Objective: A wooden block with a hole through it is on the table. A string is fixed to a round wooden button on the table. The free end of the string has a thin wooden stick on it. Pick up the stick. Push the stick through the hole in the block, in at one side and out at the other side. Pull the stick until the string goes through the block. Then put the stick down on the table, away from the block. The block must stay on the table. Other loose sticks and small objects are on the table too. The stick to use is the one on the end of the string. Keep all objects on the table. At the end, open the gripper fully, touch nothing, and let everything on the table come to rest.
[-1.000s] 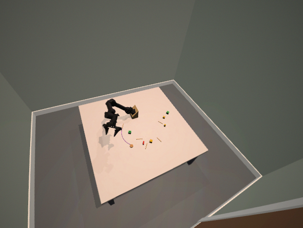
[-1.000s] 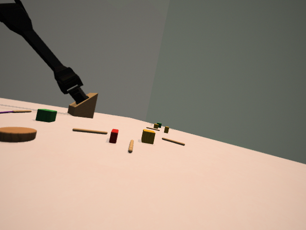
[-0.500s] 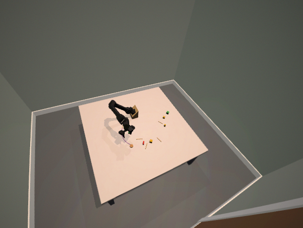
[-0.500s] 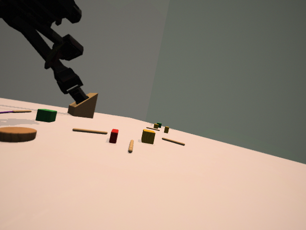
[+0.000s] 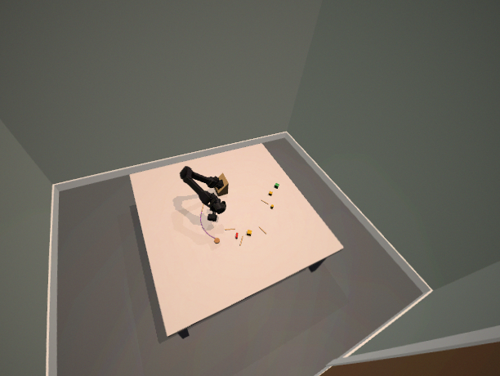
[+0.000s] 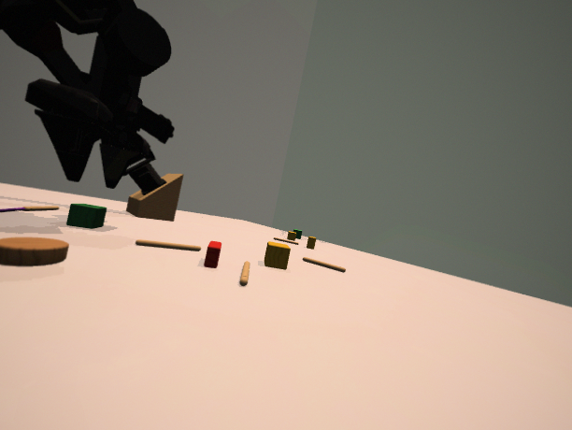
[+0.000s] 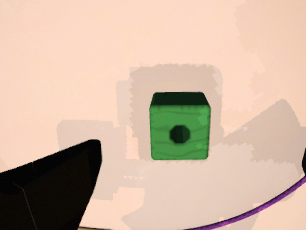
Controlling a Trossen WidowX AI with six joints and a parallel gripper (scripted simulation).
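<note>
Right now the green block is 5 cm below my gripper tip and 1 cm behind it. Also, from my gripper tip: red block: 17 cm ahead, 13 cm to the left, 5 cm below; thin wooden stick: 12 cm behind, 7 cm to the right, 6 cm below; round wooden button: 17 cm ahead, 6 cm below, 2 cm to the right.
</note>
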